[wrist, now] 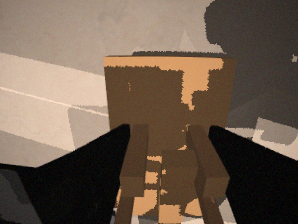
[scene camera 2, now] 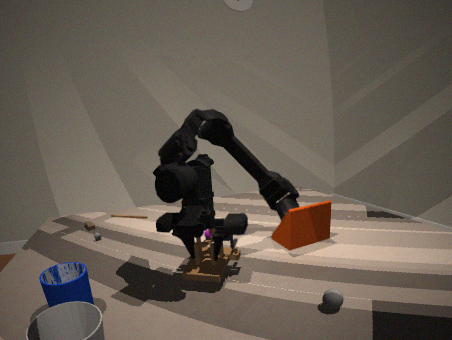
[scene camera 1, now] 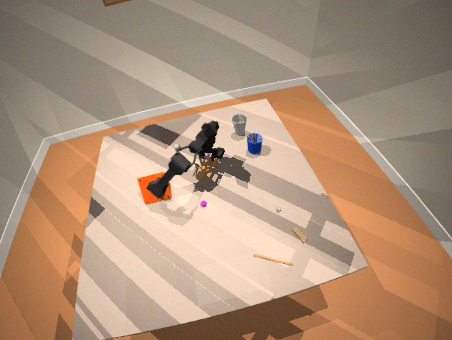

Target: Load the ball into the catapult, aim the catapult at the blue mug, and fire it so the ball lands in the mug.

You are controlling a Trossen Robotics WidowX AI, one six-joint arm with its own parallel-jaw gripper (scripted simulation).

Note:
In view: my gripper point(scene camera 2: 205, 259), a blue mug point(scene camera 2: 66, 282) and a wooden catapult point(scene camera 2: 205, 268).
The wooden catapult also shows in the wrist view point(wrist: 170, 101). My gripper also shows in the wrist view point(wrist: 169, 132). The wrist view does not show the blue mug: it is out of frame.

